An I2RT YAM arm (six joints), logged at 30 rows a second.
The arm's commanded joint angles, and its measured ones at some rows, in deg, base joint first. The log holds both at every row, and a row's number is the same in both.
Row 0, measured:
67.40, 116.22, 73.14, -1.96, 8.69, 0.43
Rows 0 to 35, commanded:
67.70, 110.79, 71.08, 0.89, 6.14, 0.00
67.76, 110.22, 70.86, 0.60, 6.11, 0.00
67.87, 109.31, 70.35, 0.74, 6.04, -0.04
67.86, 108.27, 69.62, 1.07, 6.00, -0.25
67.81, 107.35, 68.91, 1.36, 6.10, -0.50
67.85, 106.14, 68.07, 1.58, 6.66, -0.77
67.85, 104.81, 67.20, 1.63, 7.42, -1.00
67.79, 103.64, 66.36, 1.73, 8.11, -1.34
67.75, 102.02, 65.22, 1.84, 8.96, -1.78
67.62, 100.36, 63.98, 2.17, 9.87, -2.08
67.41, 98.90, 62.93, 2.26, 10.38, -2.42
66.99, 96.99, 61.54, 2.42, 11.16, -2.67
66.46, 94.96, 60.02, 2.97, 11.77, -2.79
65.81, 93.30, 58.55, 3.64, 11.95, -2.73
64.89, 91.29, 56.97, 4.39, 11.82, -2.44
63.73, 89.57, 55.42, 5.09, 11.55, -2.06
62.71, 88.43, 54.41, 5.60, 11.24, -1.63
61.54, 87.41, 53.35, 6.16, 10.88, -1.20
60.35, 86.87, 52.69, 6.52, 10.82, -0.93
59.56, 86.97, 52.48, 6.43, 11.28, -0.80
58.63, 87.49, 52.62, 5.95, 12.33, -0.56
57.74, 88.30, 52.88, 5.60, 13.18, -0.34
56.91, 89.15, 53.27, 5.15, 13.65, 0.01
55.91, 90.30, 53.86, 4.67, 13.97, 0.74
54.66, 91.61, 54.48, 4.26, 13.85, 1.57
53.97, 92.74, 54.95, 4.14, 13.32, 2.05
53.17, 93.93, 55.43, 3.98, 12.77, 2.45
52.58, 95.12, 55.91, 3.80, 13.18, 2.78
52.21, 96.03, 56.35, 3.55, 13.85, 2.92
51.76, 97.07, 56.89, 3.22, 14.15, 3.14
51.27, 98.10, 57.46, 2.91, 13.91, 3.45
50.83, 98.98, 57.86, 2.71, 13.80, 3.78
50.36, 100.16, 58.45, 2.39, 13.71, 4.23
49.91, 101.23, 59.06, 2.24, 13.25, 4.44
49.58, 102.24, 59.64, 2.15, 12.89, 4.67
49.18, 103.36, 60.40, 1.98, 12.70, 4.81
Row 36, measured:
49.98, 101.78, 57.84, 1.50, 13.06, 3.03
